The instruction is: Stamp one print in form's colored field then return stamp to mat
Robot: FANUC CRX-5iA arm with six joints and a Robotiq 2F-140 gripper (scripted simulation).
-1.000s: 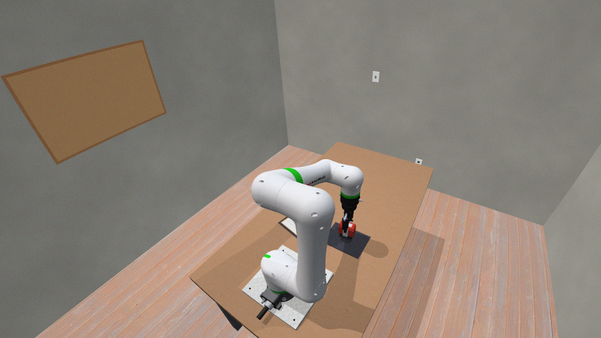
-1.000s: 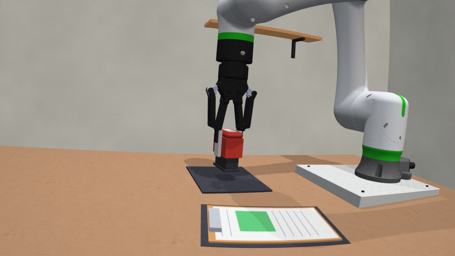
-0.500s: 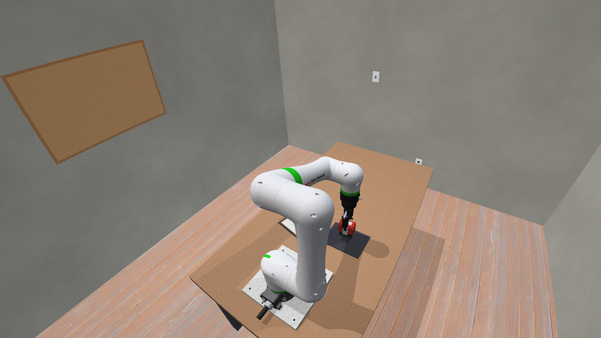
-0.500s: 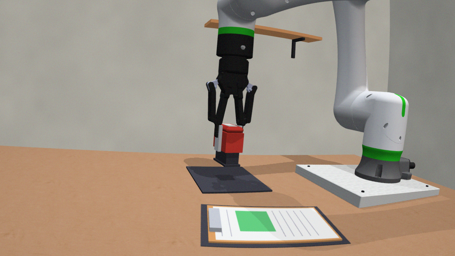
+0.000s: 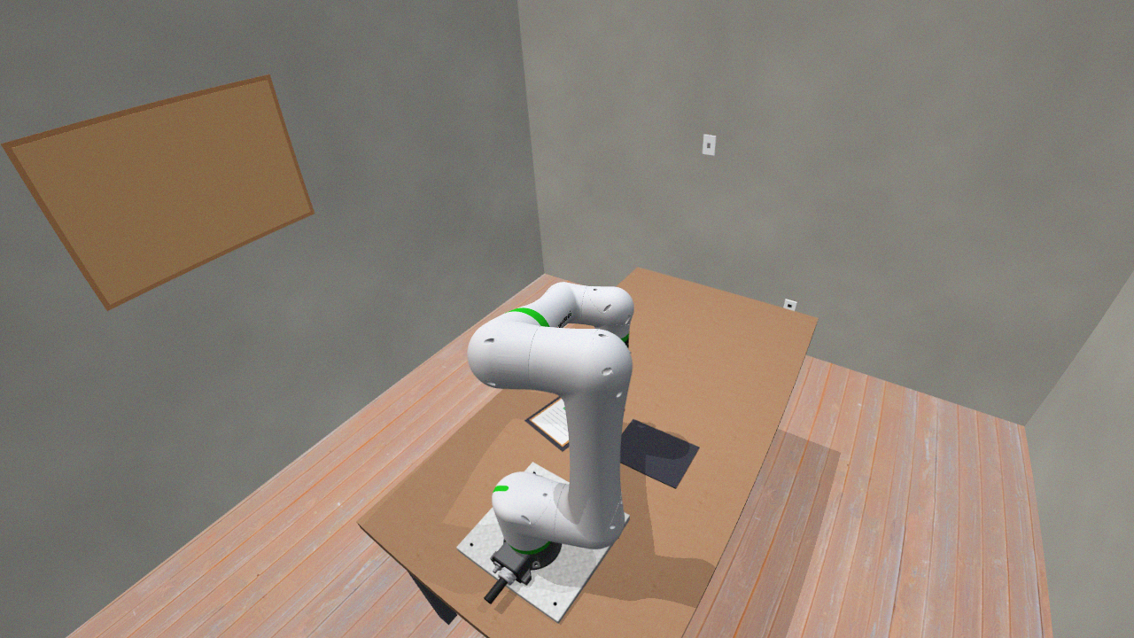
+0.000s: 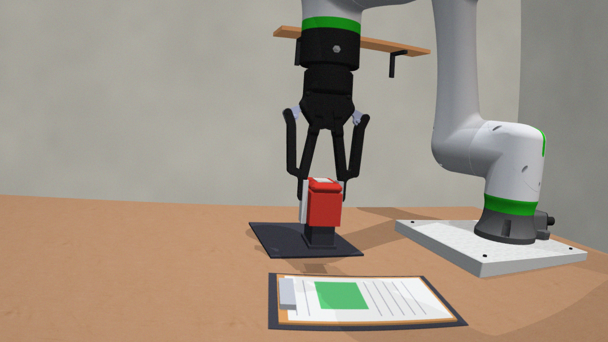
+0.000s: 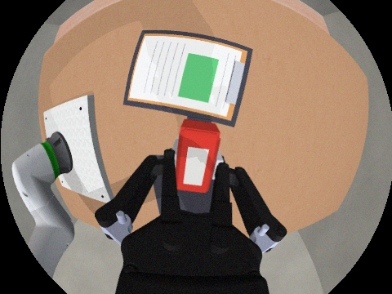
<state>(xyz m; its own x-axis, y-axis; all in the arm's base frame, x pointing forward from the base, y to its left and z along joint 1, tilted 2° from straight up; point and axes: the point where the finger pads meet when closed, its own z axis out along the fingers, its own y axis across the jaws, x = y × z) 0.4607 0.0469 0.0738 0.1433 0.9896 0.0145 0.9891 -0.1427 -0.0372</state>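
The clipboard is 10 mm behind my hand, 130 mm to the left of it and 100 mm below it. From my hand the other things lie so: dark mat 20 mm behind, 170 mm to the right, 110 mm below; then red stamp 20 mm below; then black foot 50 mm below.
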